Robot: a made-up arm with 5 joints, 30 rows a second.
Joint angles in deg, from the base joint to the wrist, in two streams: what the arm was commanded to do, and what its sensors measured. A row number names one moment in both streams.
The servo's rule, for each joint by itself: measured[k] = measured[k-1] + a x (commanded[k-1-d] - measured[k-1]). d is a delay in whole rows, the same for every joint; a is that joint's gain. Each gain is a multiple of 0.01, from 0.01 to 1. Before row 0 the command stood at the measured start. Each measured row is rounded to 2 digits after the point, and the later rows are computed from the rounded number. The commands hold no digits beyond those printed.
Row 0, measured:
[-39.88, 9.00, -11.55, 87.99, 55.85]
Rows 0 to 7, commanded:
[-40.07, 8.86, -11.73, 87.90, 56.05]
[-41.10, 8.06, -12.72, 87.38, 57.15]
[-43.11, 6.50, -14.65, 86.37, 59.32]
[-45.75, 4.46, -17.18, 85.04, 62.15]
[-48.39, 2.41, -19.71, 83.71, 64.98]
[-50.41, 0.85, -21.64, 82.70, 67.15]
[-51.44, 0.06, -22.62, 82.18, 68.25]
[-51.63, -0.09, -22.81, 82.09, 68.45]
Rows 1 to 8, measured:
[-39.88, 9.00, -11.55, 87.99, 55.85]
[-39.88, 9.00, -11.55, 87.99, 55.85]
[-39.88, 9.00, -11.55, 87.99, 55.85]
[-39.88, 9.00, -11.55, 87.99, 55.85]
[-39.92, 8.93, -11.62, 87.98, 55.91]
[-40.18, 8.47, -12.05, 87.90, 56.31]
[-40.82, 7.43, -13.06, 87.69, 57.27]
[-41.90, 5.86, -14.67, 87.32, 58.83]
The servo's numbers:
d 4
a 0.22 0.53 0.39 0.14 0.32

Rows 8 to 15, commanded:
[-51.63, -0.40, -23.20, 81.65, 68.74]
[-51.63, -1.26, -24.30, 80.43, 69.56]
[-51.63, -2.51, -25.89, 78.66, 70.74]
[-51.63, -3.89, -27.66, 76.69, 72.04]
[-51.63, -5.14, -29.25, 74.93, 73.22]
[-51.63, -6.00, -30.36, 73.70, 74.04]
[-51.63, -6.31, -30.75, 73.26, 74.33]
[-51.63, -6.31, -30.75, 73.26, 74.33]
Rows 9 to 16, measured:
[-43.33, 4.03, -16.64, 86.81, 60.80]
[-44.89, 2.34, -18.59, 86.23, 62.83]
[-46.33, 1.13, -20.16, 85.66, 64.56]
[-47.50, 0.48, -21.19, 85.16, 65.80]
[-48.41, 0.01, -21.97, 84.67, 66.74]
[-49.12, -0.66, -22.88, 84.08, 67.64]
[-49.67, -1.64, -24.05, 83.32, 68.63]
[-50.10, -2.83, -25.46, 82.39, 69.72]

